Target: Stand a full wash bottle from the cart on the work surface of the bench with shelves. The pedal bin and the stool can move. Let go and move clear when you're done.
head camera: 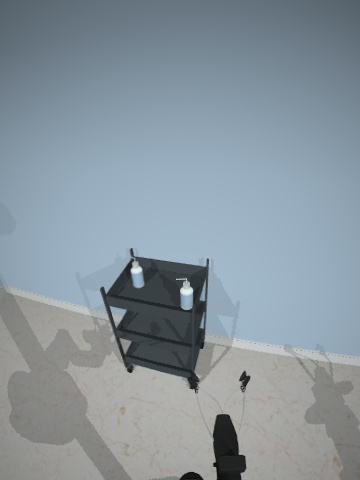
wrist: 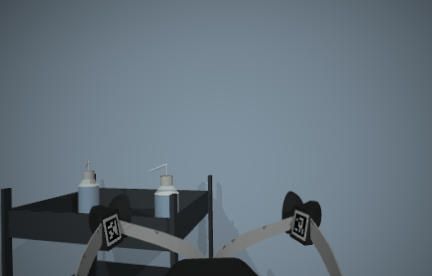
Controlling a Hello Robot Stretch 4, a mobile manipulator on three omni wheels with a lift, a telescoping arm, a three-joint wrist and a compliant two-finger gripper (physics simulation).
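Frame: origin at the robot's base, x ahead, y up, z right, level; metres.
Where they show: hand at its tool point: [head camera: 218,377] [wrist: 207,214].
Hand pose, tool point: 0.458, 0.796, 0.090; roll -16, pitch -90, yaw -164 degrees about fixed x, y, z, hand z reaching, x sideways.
Note:
Each offset is from my tool point to the centre of the thing, as dx, dy, dz. Level surfaces: height alone.
Two white wash bottles with blue liquid stand upright on the top tray of the dark cart [head camera: 150,304] [wrist: 45,225]. One wash bottle @(+0.608, -0.075, -0.357) [head camera: 137,276] [wrist: 89,197] is at the left. The other wash bottle @(+0.448, -0.075, -0.103) [head camera: 186,297] [wrist: 164,202] is at the tray's near right corner, partly behind a corner post in the wrist view. My gripper [head camera: 219,382] [wrist: 206,217] is open and empty, its fingers wide apart. In the head view it is in front and to the right of the cart. In the wrist view the left fingertip overlaps the tray's front edge. The bench with shelves does not show.
A blue wall [head camera: 200,150] [wrist: 250,100] stands behind the cart, with a pale skirting [head camera: 280,347] at its foot. The cart has two lower shelves above the marbled floor @(dy -0.824) [head camera: 150,425]. Shadows fall on the wall and the floor. The pedal bin and the stool do not show.

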